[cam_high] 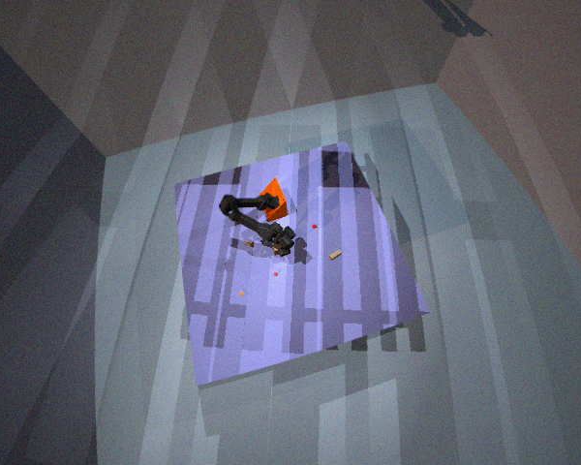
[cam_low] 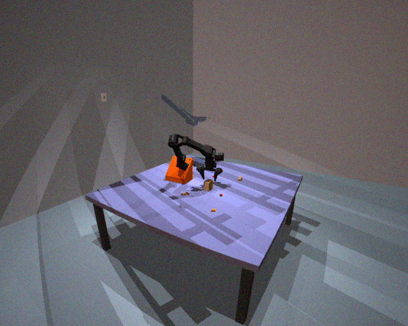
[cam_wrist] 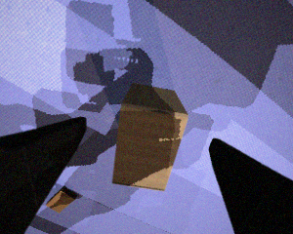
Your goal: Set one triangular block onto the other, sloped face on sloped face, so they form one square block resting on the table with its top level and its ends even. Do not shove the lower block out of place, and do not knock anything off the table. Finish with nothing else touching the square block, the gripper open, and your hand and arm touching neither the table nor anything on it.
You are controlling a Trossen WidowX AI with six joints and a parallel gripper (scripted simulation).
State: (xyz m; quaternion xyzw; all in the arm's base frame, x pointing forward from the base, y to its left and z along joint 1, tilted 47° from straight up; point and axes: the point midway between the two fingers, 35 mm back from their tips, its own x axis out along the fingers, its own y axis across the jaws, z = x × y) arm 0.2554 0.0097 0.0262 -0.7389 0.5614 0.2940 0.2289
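The tan triangular block lies 10 mm below my gripper tip. Also, from my gripper tip: red bead (140 mm ahead, 60 mm to the right, 60 mm below); then small tan block (310 mm to the left, 90 mm ahead, 60 mm below); then brown piece (190 mm to the right, 70 mm behind, 60 mm below).
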